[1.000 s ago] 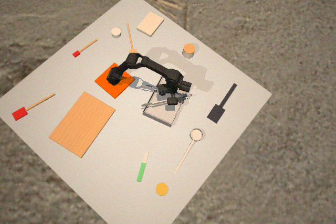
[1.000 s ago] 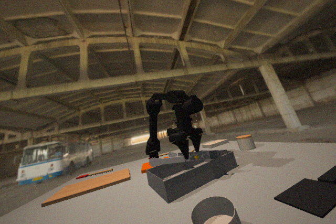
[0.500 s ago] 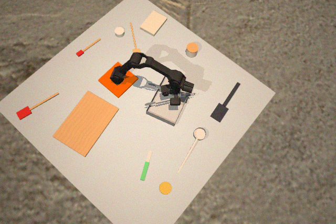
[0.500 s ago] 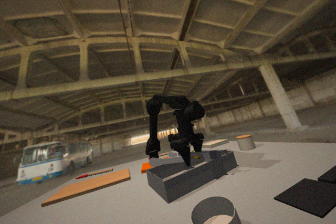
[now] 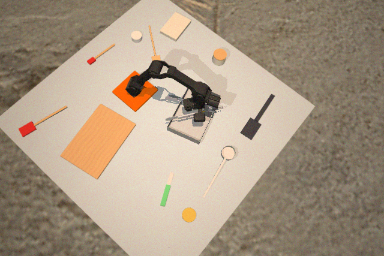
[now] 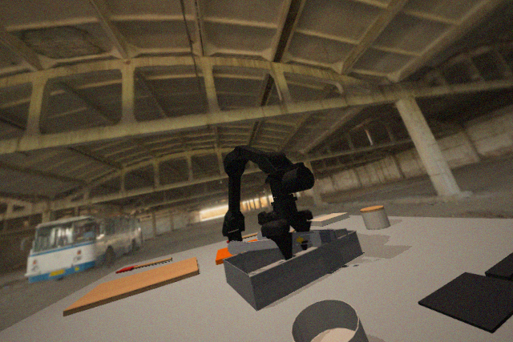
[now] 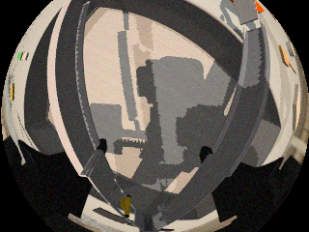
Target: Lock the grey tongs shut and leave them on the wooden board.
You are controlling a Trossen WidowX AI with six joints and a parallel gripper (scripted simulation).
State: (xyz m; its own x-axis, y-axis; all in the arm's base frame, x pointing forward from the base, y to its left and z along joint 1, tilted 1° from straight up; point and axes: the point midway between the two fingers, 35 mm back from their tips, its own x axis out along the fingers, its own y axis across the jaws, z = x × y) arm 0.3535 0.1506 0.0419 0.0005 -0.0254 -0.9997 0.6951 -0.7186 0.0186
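My gripper tip is now 20 mm to the left of the roasting tin and 10 mm past it. Also, from my gripper tip: green-handled tool (420 mm to the right, 170 mm ahead, 20 mm below); black spatula (270 mm ahead, 220 mm to the left, 30 mm below); wooden board (490 mm to the right, 280 mm behind, 20 mm below).
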